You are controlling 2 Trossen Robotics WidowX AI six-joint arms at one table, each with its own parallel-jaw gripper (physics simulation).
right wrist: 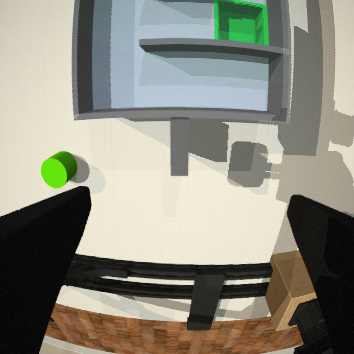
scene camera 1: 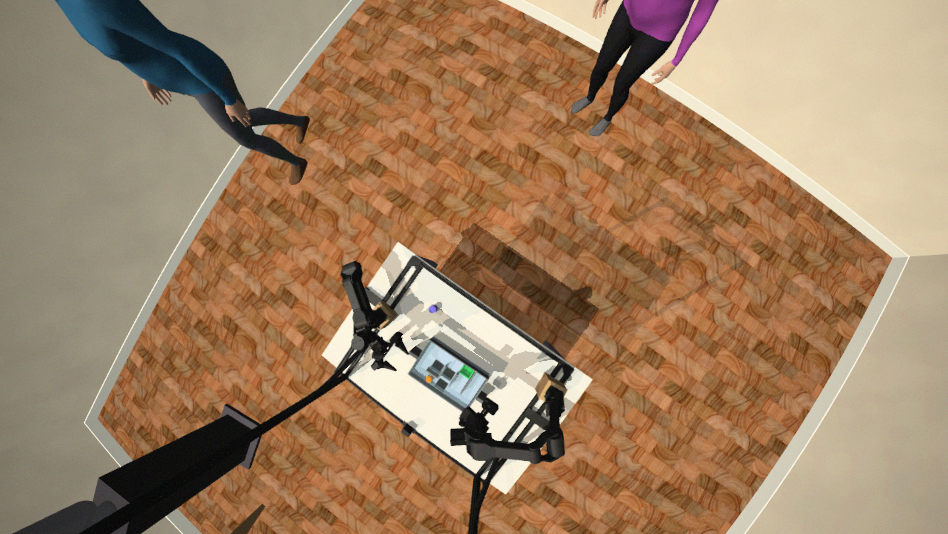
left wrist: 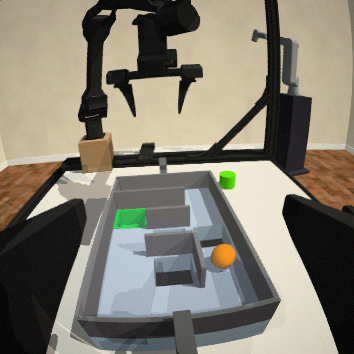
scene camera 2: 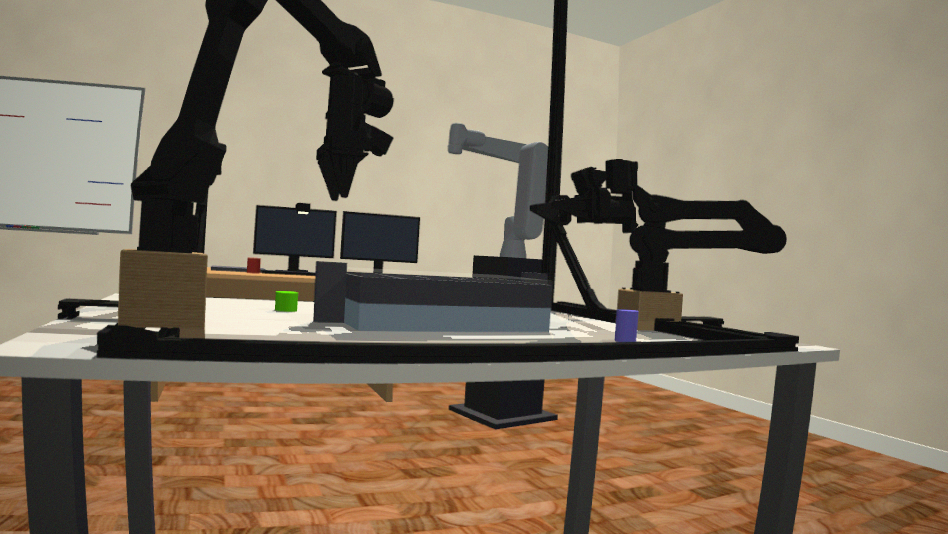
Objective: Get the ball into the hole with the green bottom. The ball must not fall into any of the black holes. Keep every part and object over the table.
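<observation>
The orange ball (scene camera 1: 428, 378) (left wrist: 223, 256) rests inside the walled maze box (scene camera 2: 447, 291) (left wrist: 130, 327) (right wrist: 125, 114), right of a short inner wall in the left wrist view, with a black hole (left wrist: 211, 243) just beyond it. Another black hole (left wrist: 173, 277) lies left of that wall. The green-bottomed hole (scene camera 1: 466, 370) (left wrist: 131, 218) (right wrist: 242, 25) is empty. The box sits level on the table. My left gripper (scene camera 1: 400, 360) (scene camera 2: 534, 210) (left wrist: 187, 207) is open beyond the box's near handle (left wrist: 185, 330). My right gripper (scene camera 2: 338, 197) (left wrist: 156, 114) (right wrist: 193, 201) is open, pointing down, high near the opposite handle (right wrist: 179, 147).
A green cylinder (scene camera 2: 285, 301) (left wrist: 227, 180) (right wrist: 57, 170) stands on the table near the box's right-arm end. A purple cylinder (scene camera 1: 433, 309) (scene camera 2: 626, 325) stands near the left arm's side. Black frame rails (scene camera 2: 398, 348) run along the table edge, and a tall black post (scene camera 2: 558, 132) rises behind the box.
</observation>
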